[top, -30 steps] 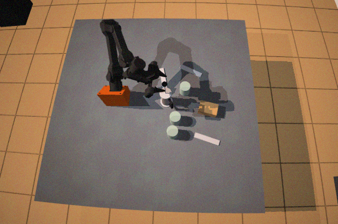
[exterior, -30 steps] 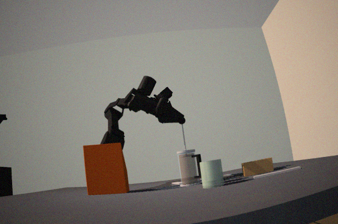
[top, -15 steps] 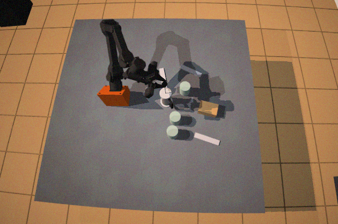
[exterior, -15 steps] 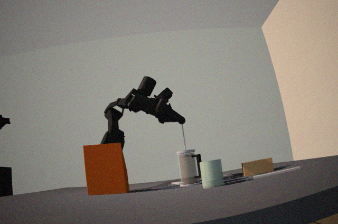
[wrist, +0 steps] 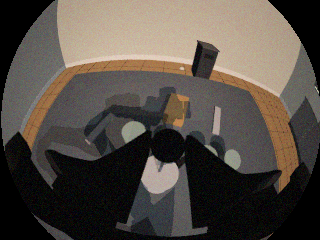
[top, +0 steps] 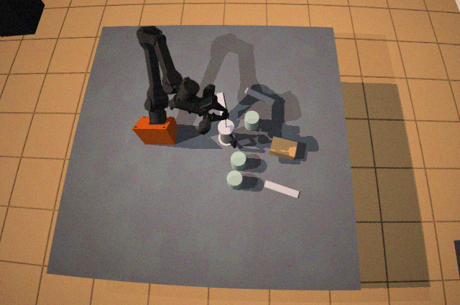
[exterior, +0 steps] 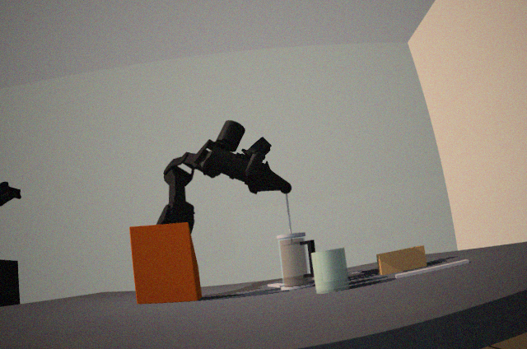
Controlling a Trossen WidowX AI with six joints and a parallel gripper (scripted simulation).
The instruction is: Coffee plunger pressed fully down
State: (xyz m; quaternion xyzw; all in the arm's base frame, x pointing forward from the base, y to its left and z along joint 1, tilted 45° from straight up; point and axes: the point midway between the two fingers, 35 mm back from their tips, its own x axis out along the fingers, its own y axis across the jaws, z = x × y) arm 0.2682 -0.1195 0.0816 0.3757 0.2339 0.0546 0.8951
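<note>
My gripper tip is 1 cm to the left of the coffee press and 13 cm above it. Also, from my gripper tip: tan box: 24 cm ahead, 6 cm to the right, 23 cm below.
</note>
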